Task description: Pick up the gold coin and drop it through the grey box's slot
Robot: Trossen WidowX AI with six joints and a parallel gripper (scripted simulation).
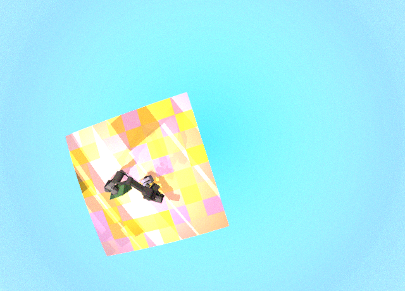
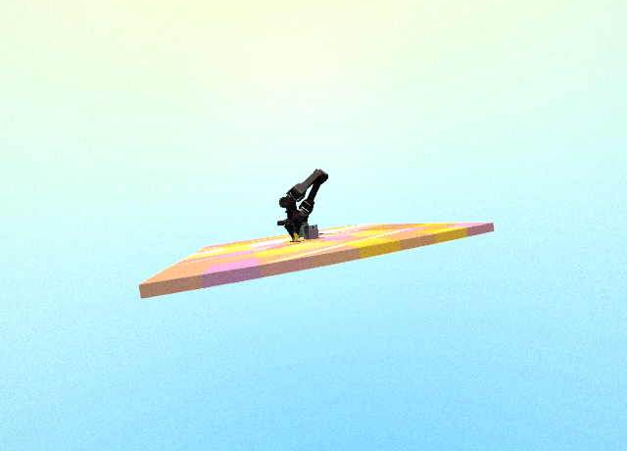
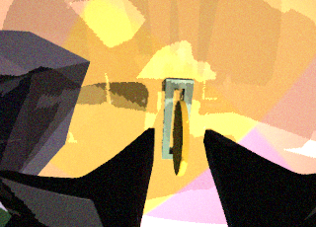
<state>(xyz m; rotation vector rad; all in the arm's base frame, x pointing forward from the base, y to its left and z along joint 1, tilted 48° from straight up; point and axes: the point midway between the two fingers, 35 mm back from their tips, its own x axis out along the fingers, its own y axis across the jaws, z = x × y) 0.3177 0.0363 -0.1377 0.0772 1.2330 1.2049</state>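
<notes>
Now: the coin right at my gripper tip.
</notes>
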